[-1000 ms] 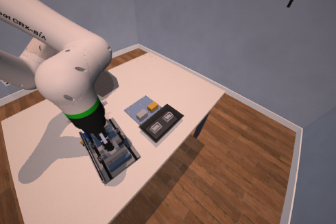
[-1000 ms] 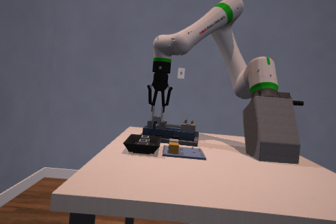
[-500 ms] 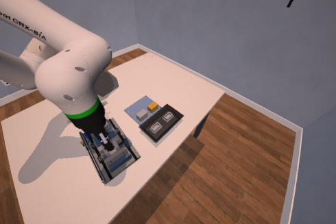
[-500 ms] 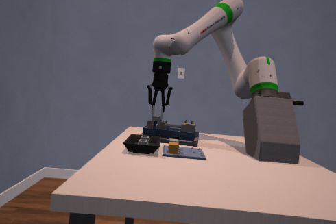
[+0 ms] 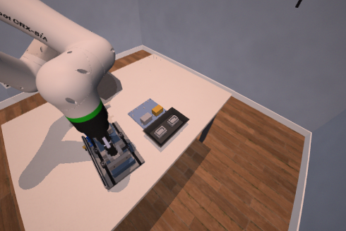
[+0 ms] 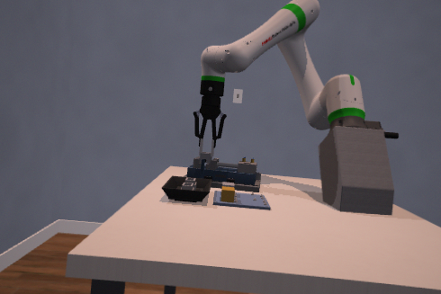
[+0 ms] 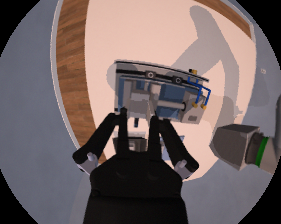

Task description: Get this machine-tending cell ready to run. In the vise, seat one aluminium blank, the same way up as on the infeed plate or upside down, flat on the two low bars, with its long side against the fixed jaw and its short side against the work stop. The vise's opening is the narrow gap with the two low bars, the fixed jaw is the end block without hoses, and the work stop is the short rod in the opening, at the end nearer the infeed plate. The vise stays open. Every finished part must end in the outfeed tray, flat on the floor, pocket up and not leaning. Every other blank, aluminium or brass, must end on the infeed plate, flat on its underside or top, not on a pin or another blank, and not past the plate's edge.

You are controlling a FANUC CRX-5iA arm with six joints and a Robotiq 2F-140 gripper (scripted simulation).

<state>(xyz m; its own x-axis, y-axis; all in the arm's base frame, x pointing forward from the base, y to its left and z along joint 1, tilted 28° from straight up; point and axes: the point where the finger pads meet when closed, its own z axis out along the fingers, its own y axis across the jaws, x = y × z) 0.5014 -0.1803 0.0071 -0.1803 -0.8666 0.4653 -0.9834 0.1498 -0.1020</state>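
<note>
The vise is 70 mm behind my hand, 10 mm to the left of it and 100 mm below it. The rest, counted from my hand: brass blank (70 mm behind, 340 mm to the left, 110 mm below).
</note>
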